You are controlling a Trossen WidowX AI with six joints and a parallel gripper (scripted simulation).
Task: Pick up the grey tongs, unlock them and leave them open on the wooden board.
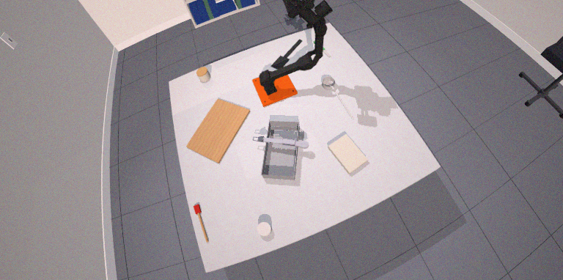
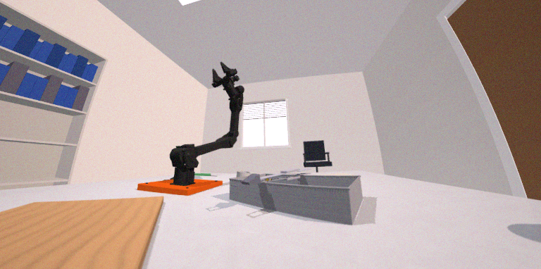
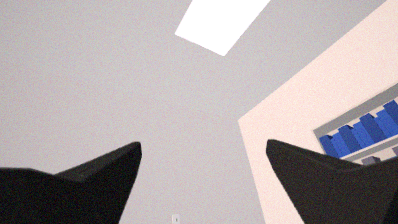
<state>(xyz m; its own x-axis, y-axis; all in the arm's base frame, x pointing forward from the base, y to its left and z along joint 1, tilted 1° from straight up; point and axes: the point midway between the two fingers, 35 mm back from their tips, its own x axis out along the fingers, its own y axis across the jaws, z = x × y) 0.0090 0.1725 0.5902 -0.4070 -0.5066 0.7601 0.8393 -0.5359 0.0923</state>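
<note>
The grey roasting tin lies 61 cm below my gripper tip, 39 cm ahead of it and 27 cm to the right of it. Also, from my gripper tip: wooden board (63 cm below, 54 cm to the right, 8 cm ahead); cream block (62 cm below, 56 cm ahead, 2 cm to the left); spatula (63 cm below, 24 cm behind, 6 cm to the left).
</note>
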